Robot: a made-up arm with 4 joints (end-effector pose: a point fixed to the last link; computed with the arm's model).
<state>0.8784 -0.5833 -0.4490 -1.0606</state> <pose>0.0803 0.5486 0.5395 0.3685 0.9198 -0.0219 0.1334</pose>
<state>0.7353 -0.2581 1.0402 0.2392</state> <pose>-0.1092 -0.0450 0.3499 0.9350 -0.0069 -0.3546 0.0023</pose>
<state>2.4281 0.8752 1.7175 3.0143</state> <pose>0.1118 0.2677 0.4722 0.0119 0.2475 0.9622 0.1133</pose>
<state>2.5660 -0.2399 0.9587 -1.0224</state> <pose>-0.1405 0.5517 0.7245 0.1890 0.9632 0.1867 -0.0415</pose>
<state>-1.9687 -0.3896 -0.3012 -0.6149</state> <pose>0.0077 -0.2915 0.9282 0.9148 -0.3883 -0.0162 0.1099</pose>
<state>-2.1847 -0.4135 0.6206 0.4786</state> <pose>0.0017 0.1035 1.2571 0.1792 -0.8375 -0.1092 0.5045</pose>
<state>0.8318 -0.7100 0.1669 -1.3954</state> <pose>0.0907 0.3191 0.4032 0.5459 0.8369 0.0353 0.0182</pose>
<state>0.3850 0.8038 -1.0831 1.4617</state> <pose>-0.3815 0.5821 0.6197 0.8834 0.2697 -0.2585 -0.2830</pose>
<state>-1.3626 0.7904 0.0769 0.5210</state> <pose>-0.4532 -0.1558 0.8664 0.8208 -0.5669 0.0553 0.0436</pose>
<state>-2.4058 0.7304 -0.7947 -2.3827</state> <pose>-0.3604 -0.0965 0.8662 0.5848 0.4149 0.0116 -0.6970</pose>
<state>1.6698 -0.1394 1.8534 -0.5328</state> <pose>-0.2031 0.0243 0.4303 0.9429 0.3079 0.0004 -0.1271</pose>
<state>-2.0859 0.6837 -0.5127 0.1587</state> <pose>-0.4482 -0.1881 0.8224 0.7941 -0.5794 -0.1178 -0.1404</pose>
